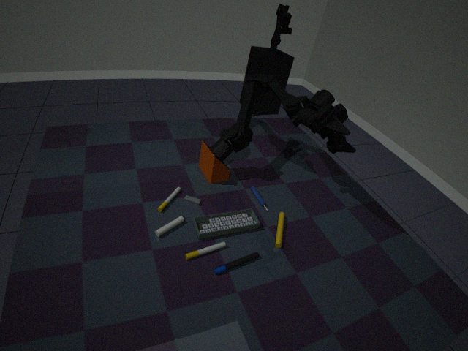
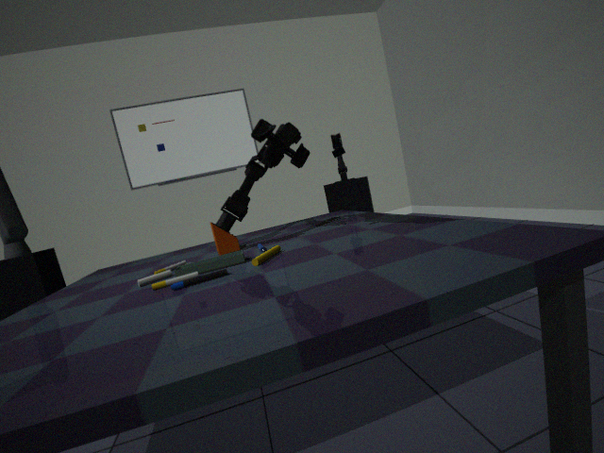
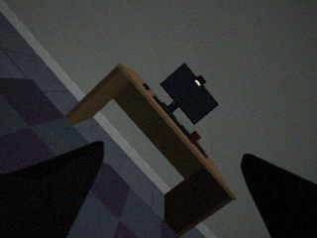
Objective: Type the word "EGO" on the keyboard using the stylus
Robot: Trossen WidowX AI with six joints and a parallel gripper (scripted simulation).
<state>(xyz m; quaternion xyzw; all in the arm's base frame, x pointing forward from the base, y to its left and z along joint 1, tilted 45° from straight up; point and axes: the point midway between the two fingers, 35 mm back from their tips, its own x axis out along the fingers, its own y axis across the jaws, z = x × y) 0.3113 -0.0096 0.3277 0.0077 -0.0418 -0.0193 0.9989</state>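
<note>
The E key is 330 mm to the right of my gripper tip, 320 mm below it and 80 mm behind it. Also, from my gripper tip: yellow marker: 320 mm below, 140 mm to the right, 10 mm behind; then stylus: 320 mm below, 140 mm behind, 130 mm to the right; then grey eraser: 360 mm to the right, 320 mm below, 230 mm behind.
</note>
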